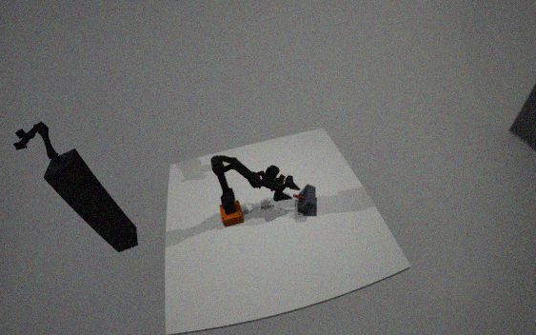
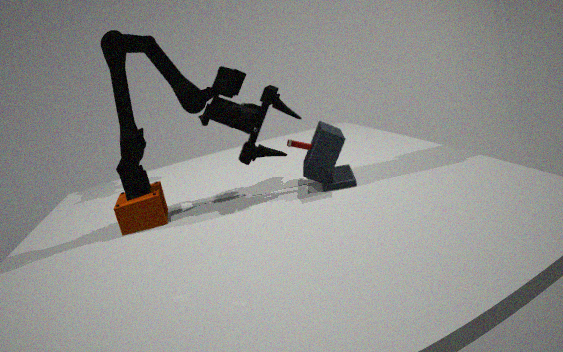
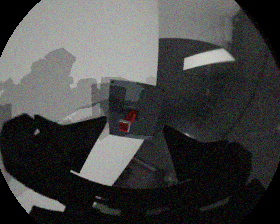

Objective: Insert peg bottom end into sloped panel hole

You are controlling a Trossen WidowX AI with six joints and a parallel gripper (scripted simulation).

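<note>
Right now the thin red peg is 10 mm to the right of my gripper tip and 20 mm below it. Also, from my gripper tip: dark grey sloped panel (50 mm ahead, 40 mm to the right, 40 mm below).
</note>
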